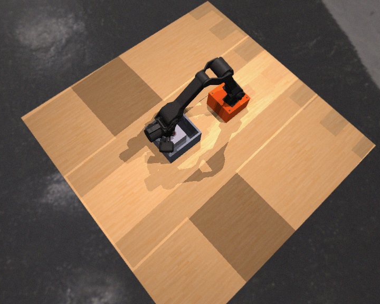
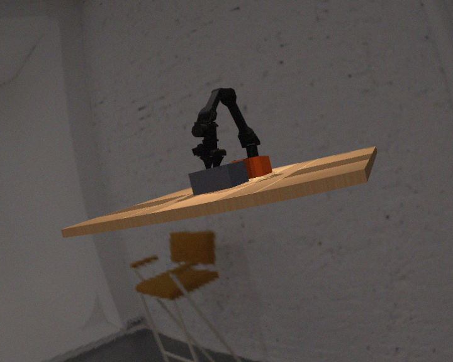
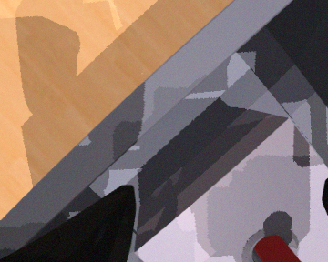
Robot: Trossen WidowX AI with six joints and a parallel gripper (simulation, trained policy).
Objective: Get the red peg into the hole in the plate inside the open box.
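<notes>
Right now my gripper tip is 50 mm past the red peg, 10 mm to the right of it and 30 mm above it. The rest, counted from my gripper tip: pale grey plate 50 mm behind, 10 mm to the left, 30 mm below; then dark grey box 50 mm behind, 10 mm to the left, 50 mm below.
</notes>
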